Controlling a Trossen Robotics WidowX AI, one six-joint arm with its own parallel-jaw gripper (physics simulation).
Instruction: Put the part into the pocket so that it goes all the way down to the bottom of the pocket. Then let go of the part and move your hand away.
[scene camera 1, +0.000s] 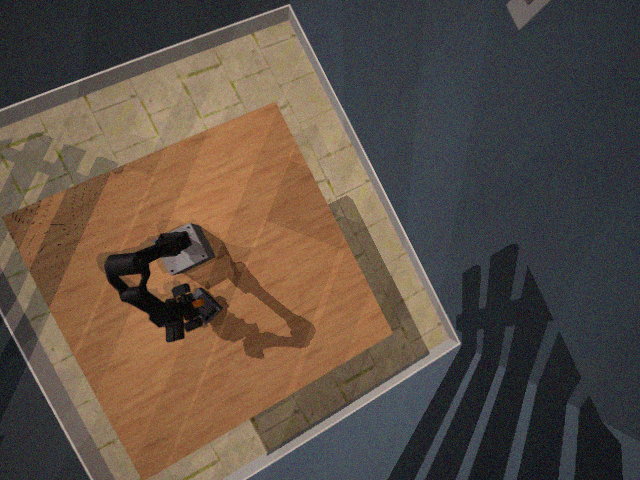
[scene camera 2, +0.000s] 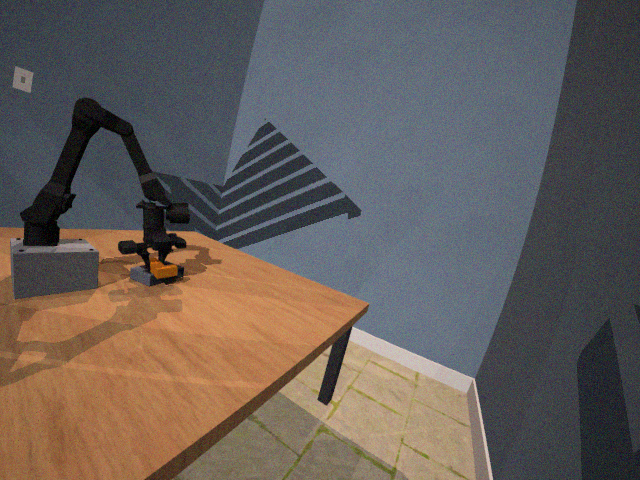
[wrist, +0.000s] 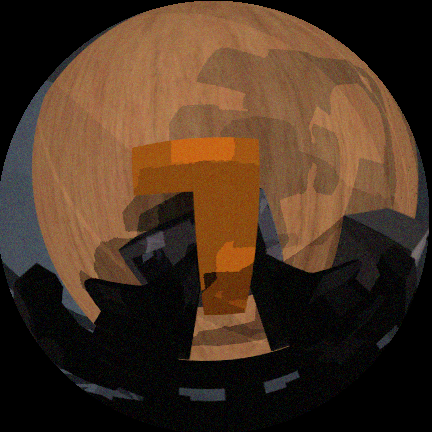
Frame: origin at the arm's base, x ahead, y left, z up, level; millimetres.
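Seen in the pictures: gripper, fingertip midpoint: (scene camera 1: 195, 304) (scene camera 2: 154, 270) (wrist: 221, 249); arm's base, link origin: (scene camera 1: 181, 241) (scene camera 2: 40, 243).
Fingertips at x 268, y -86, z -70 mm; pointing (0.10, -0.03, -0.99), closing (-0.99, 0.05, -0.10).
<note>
Offsets run from my fingertips to a thing's top centre. Level surfaces: height alone.
The orange L-shaped part {13 mm ahead, 16 mm right, 34 mm up} (scene camera 1: 199, 302) (scene camera 2: 164, 270) (wrist: 225, 175) is held between the fingers of my gripper (scene camera 2: 154, 260) (wrist: 221, 249), which is shut on it. The dark grey block with the pocket {21 mm ahead, 21 mm left, 1 mm up} (scene camera 1: 212, 303) (scene camera 2: 140, 275) (wrist: 272, 227) sits on the table below the part. In the wrist view the block shows on both sides of the part's long arm, and the part's short arm reaches out to the left beyond it. In scene camera 2 the part is at the block's top, with one end over its near side. The part and fingers hide the pocket, and whether the part touches the block is unclear.
The wooden table {35 mm down} (scene camera 1: 232, 196) (scene camera 2: 217, 330) (wrist: 125, 75) carries the block and the grey robot base (scene camera 1: 188, 258) (scene camera 2: 56, 271) (wrist: 385, 225), which stands close beside the block. The arm's shadows fall across the table. The table's edge and corner show in scene camera 2.
</note>
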